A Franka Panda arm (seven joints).
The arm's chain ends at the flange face. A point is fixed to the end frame.
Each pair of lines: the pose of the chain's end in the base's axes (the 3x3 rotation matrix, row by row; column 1 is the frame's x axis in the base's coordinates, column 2 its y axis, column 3 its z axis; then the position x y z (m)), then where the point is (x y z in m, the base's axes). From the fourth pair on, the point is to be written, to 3 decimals.
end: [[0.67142 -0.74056 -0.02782], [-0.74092 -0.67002 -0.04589], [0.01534 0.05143 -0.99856]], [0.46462 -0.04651 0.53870]
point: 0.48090 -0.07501 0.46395
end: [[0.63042 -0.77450 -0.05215], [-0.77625 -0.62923 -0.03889], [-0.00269 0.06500 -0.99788]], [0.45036 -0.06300 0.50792]
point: 0.46342 -0.09194 0.43270
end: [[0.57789 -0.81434 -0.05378], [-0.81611 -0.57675 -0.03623], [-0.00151 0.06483 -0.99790]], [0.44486 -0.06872 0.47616]
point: 0.45605 -0.09852 0.40098
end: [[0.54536 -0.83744 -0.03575], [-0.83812 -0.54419 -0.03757], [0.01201 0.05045 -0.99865]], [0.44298 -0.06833 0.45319]
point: 0.454 -0.099 0.378
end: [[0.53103 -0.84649 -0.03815], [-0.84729 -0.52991 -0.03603], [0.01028 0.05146 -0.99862]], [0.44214 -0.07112 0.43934]
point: 0.453 -0.102 0.364
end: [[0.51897 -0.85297 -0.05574], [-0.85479 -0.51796 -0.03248], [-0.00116 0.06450 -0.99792]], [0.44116 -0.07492 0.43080]
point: 0.450 -0.105 0.356
